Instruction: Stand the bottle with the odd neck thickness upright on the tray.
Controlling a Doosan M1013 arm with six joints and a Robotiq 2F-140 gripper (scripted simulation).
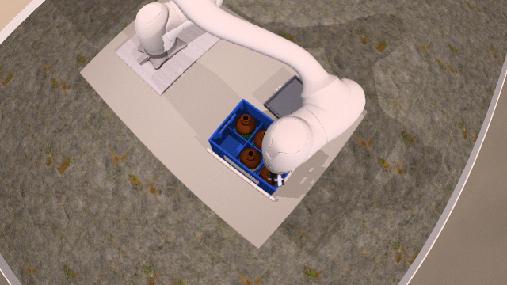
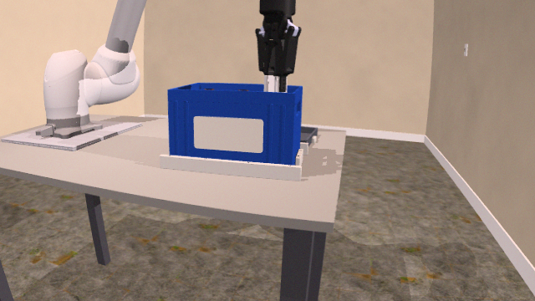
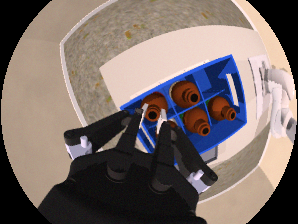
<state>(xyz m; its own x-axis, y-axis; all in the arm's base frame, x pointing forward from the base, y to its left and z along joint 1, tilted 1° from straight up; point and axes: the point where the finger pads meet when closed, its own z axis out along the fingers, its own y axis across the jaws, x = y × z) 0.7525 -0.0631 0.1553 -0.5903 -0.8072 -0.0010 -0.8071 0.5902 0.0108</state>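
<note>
My hand is 9 cm above the bottle. Also, from my hand: crate: 10 cm behind, 3 cm to the left, 9 cm below; then dark grey tray: 10 cm behind, 29 cm to the left, 16 cm below.
</note>
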